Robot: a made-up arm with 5 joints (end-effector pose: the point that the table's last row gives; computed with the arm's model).
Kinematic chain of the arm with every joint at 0, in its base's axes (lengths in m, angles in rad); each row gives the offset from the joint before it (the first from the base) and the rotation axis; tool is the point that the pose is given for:
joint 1: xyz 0 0 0.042 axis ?
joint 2: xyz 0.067 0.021 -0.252 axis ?
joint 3: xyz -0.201 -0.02 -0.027 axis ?
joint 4: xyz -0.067 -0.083 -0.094 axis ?
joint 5: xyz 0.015 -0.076 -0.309 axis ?
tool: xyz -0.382 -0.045 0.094
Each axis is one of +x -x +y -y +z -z.
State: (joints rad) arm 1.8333 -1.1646 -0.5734 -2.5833 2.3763
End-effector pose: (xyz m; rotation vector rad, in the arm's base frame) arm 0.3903 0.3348 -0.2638 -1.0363 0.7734 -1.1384
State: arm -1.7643 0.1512 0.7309 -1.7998 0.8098
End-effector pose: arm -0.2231 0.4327 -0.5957 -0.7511 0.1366 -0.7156
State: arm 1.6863 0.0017 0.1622 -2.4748 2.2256
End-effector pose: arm 0.3533 0.0564 -0.6622 -1.0527 2.3017 -1.1338
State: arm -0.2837 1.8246 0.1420 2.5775 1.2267
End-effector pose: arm 0.2148 0.3024 -0.0624 0.5592 2.6904 -0.2021
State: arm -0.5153 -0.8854 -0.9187 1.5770 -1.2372
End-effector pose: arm -0.6138 -0.0512 -0.4578 0.1851 -0.6611 -0.8180
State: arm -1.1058 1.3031 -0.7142 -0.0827 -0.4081
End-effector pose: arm 0.0891 0.3537 -0.7851 1.1235 -1.1331 -0.0440
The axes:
joint 1: +z
joint 2: +x
joint 3: -z
joint 4: -z
joint 5: -x

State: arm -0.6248 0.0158 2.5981 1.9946 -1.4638
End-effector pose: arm -0.0554 -0.2430 -0.6787 1.3190 0.7624 0.8734
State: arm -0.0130 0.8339 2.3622 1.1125 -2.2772
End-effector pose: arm 0.2468 0.4592 -0.5053 0.5316 2.0338 2.3149
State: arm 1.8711 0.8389 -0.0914 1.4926 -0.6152
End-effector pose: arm -0.3089 -0.5350 -0.2962 0.5122 0.9499 0.1674
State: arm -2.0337 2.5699 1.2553 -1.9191 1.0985
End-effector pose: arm 0.5810 0.2855 -0.0361 0.1761 -1.8749 -1.7037
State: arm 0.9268 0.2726 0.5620 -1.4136 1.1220
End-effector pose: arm -0.1130 -0.5010 -0.6367 -0.5032 -0.9386 1.5160
